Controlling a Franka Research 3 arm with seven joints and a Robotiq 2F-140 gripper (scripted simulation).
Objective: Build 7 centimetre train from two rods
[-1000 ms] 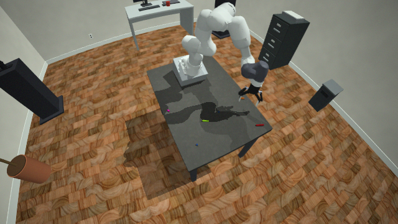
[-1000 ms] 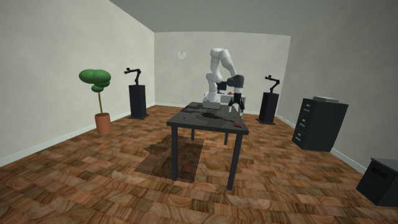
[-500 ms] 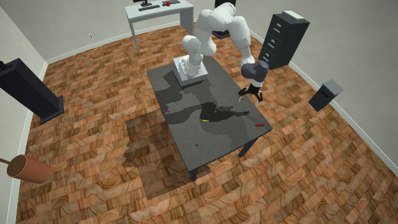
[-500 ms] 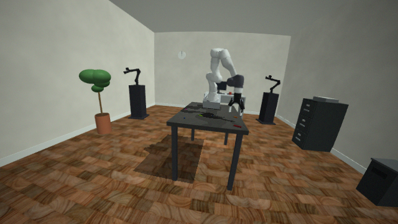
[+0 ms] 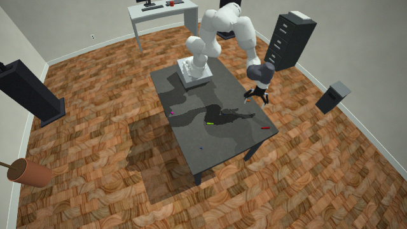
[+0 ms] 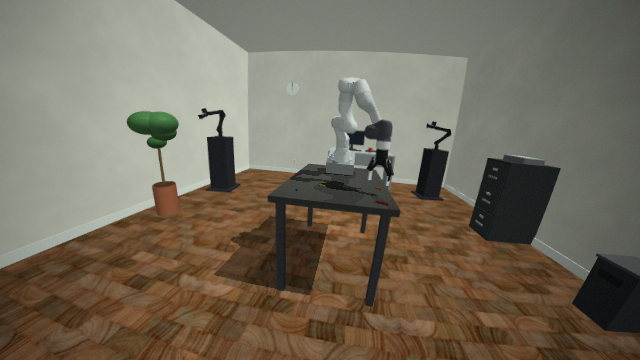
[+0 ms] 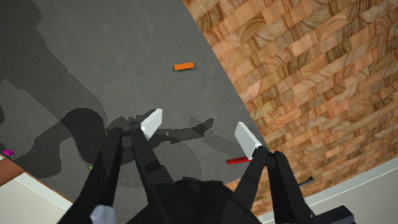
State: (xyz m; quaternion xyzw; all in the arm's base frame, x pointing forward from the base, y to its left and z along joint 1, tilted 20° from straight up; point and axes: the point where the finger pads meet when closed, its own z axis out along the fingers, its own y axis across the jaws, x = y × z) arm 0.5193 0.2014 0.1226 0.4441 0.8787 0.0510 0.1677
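The magenta rod is 57 cm to the right of my hand, 34 cm behind it and 8 cm below it. From my hand the other things lie so: orange rod (9 cm behind, 8 cm below, 4 cm to the left); lime rod (37 cm to the right, 9 cm behind, 8 cm below); red rod (20 cm ahead, 8 cm below, 2 cm to the right).
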